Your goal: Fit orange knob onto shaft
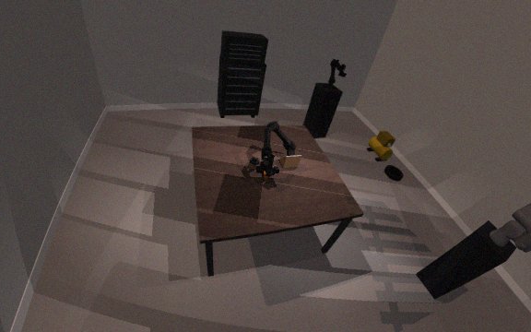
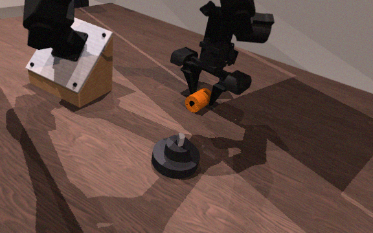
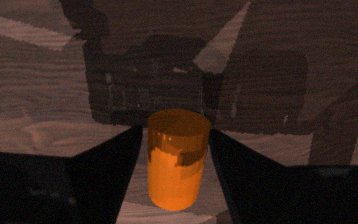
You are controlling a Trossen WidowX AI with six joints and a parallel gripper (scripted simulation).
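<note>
The round dark pedestal is 210 mm to the right of my gripper tip, 20 mm ahead of it and 20 mm above it. Also, from my gripper tip: orange knob (10 mm above).
</note>
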